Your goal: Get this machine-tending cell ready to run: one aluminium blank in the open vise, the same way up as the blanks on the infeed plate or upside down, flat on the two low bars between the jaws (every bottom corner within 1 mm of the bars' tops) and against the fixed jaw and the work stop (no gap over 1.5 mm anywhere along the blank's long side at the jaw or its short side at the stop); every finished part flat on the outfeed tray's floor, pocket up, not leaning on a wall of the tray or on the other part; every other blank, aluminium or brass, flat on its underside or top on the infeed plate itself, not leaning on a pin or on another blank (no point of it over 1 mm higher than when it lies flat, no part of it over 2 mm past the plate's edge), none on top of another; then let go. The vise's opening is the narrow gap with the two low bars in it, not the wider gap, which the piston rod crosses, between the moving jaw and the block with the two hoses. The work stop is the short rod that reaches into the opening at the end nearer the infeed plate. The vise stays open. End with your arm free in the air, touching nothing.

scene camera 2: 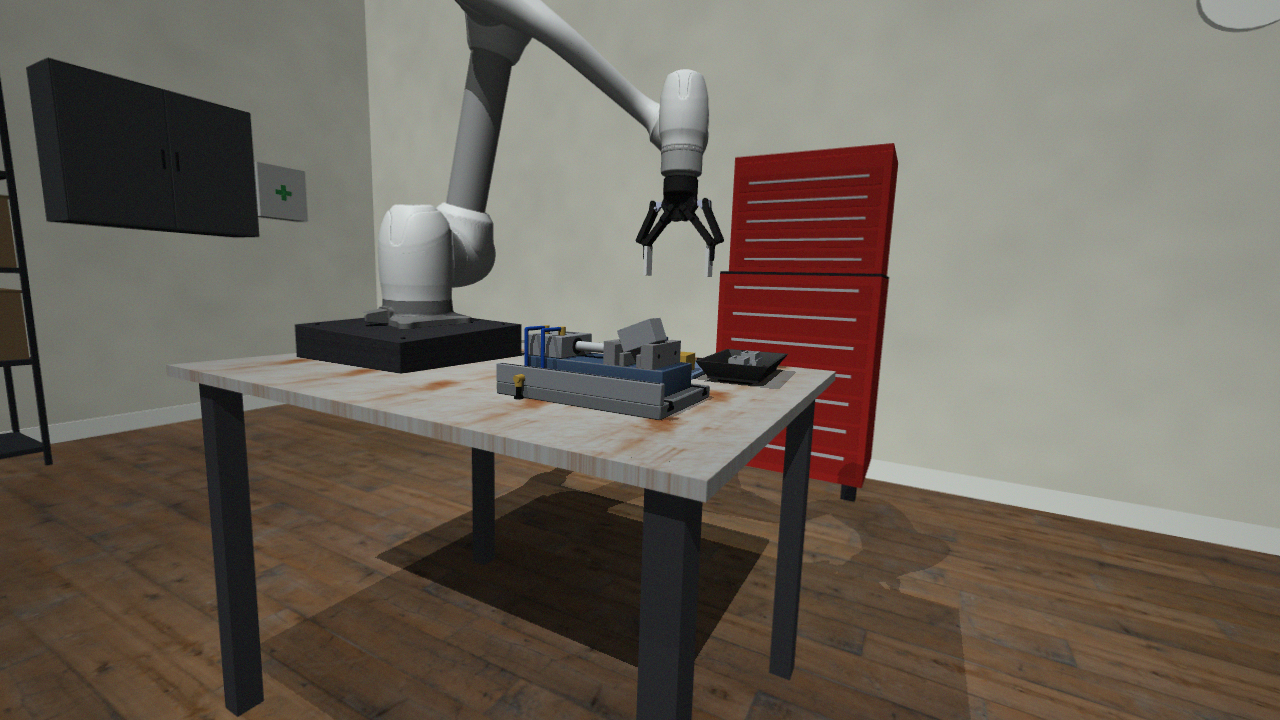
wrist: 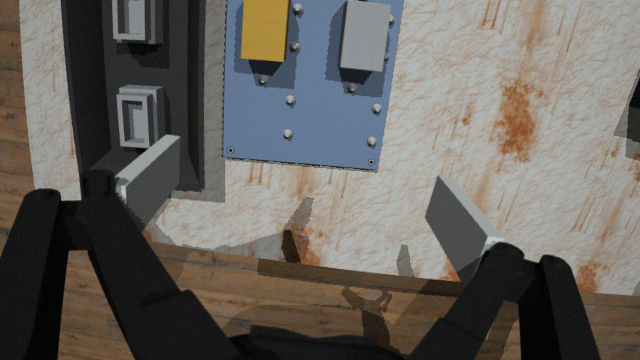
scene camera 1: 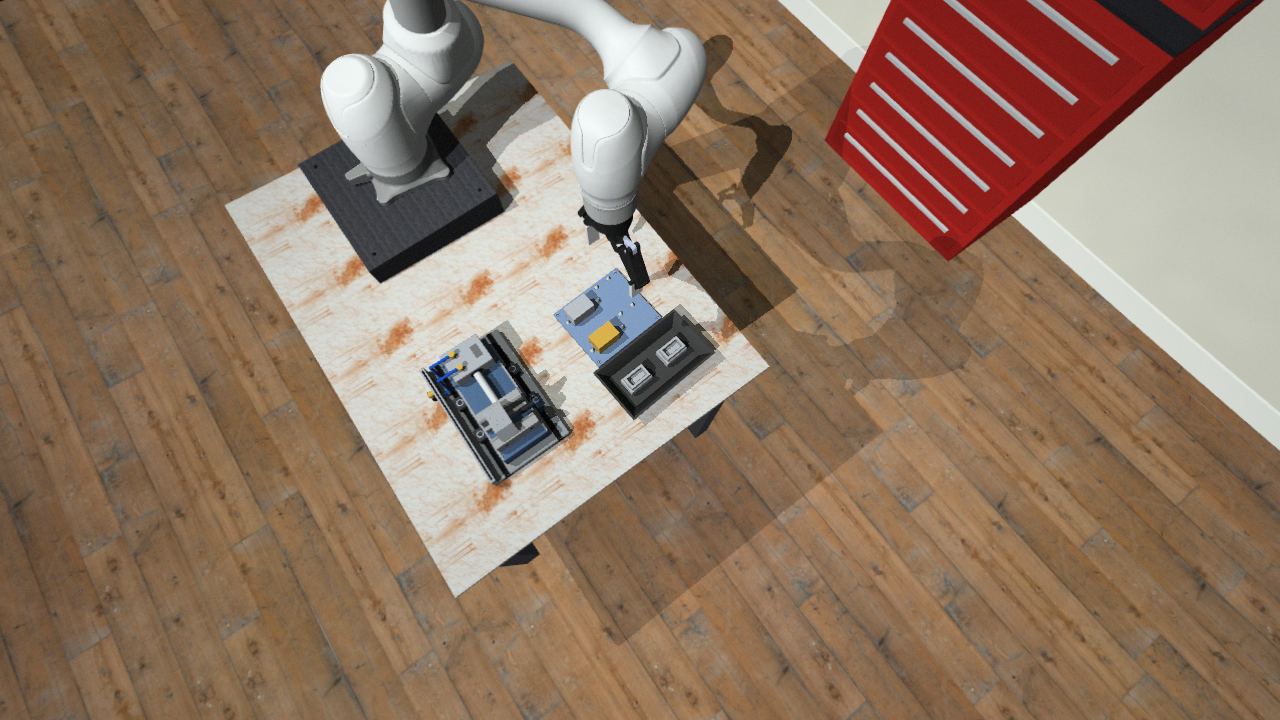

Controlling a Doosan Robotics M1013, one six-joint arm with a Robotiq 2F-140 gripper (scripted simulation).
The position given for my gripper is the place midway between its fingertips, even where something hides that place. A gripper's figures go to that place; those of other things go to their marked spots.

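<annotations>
An aluminium blank (scene camera 1: 500,422) and an infeed plate (scene camera 1: 614,297) have their marked spots 0.41 m apart. The blank is 1.14 m from the lens, and my gripper (scene camera 1: 614,266) is 1.15 m from the lens. The plate is 1.33 m from the lens, so the aluminium blank is nearer to the lens than the infeed plate.
</annotations>
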